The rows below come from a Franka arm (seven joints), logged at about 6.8 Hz.
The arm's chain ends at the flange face. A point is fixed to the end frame.
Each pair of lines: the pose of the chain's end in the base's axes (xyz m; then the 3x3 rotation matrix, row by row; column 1 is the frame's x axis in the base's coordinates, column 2 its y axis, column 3 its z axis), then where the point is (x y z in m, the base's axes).
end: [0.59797, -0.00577, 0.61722], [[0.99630, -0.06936, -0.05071], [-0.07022, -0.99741, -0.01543], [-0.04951, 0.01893, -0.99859]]
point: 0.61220 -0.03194 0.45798
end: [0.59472, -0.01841, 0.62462], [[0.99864, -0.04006, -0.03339], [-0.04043, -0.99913, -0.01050], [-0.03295, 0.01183, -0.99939]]
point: 0.61240 -0.04312 0.46549
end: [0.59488, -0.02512, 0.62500], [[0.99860, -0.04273, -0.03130], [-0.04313, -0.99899, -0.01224], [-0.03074, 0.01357, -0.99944]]
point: 0.61283 -0.05017 0.46595
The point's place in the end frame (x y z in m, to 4 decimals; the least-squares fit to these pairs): 0.0239 0.0221 0.1587
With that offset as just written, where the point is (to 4 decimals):
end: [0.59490, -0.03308, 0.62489], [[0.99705, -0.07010, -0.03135], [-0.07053, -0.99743, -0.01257], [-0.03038, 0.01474, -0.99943]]
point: 0.6122 -0.0588 0.4659
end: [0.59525, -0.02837, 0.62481], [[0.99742, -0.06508, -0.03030], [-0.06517, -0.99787, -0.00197], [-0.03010, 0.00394, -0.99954]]
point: 0.6128 -0.0523 0.4656
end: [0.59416, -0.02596, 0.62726], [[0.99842, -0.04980, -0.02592], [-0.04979, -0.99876, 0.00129], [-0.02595, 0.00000, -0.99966]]
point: 0.6128 -0.0490 0.4680
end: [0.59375, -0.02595, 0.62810], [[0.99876, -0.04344, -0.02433], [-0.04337, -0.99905, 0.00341], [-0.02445, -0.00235, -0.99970]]
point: 0.6128 -0.0485 0.4688
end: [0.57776, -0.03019, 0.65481], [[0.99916, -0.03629, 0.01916], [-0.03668, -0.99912, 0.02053], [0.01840, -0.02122, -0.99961]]
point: 0.6039 -0.0499 0.4961
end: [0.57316, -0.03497, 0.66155], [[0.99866, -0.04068, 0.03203], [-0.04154, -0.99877, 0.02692], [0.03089, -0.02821, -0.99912]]
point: 0.6012 -0.0538 0.5031
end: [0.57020, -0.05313, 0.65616], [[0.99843, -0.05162, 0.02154], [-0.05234, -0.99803, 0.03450], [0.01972, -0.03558, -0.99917]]
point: 0.5963 -0.0710 0.4973
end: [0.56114, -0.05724, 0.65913], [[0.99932, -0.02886, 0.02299], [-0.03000, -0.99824, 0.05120], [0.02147, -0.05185, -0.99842]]
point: 0.5880 -0.0719 0.5000
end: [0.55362, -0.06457, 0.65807], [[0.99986, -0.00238, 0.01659], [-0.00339, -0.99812, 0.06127], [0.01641, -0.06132, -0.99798]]
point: 0.5801 -0.0770 0.4987
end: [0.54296, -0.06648, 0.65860], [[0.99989, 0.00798, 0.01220], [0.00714, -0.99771, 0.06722], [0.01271, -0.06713, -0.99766]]
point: 0.5690 -0.0777 0.4991
